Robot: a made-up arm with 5 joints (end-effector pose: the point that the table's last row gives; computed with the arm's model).
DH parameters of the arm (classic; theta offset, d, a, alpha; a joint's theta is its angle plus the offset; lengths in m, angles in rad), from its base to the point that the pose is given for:
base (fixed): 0 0 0 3.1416
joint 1: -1.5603 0 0.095 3.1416
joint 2: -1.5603 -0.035 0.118 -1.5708
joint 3: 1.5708 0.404 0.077 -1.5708
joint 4: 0.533 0 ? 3.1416
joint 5: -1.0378 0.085 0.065 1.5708
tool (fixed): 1.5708 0.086 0 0
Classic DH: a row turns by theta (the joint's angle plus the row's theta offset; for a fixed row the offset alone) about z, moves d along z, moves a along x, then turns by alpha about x.
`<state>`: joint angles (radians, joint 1 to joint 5).
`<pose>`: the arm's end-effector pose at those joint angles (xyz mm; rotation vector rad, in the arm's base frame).
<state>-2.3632 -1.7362 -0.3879 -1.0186 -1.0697</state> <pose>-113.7 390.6 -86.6 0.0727 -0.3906 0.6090</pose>
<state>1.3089 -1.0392 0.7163 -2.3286 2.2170</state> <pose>401.7 -535.3 -91.8 -0.1647 1.8221 -1.1082</pose>
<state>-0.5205 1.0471 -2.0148 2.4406 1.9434</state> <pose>-415.0 35.5 -20.1 1.1672 -1.6184 0.5244</pose>
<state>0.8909 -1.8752 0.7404 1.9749 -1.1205</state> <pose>96.2 -366.9 -141.3 -0.4274 2.3651 0.1196</pose>
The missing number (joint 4, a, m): 0.1161
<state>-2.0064 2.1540 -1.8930 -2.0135 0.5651</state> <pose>218.9 -551.4 107.3 0.1678 -1.3068 0.5189</pose>
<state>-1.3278 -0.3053 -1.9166 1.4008 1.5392</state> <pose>-252.4 181.7 31.3 1.0624 -1.6950 0.8077</pose>
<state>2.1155 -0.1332 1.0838 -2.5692 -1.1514</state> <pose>345.5 -379.6 -145.7 -1.8402 1.0349 2.2665</pose>
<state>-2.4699 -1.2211 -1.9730 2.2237 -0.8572</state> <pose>-426.5 187.6 63.3 -1.0456 -0.8288 -1.6115</pose>
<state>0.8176 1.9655 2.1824 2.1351 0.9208</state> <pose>-235.2 382.7 -171.9 -1.8856 1.4338 1.9288</pose>
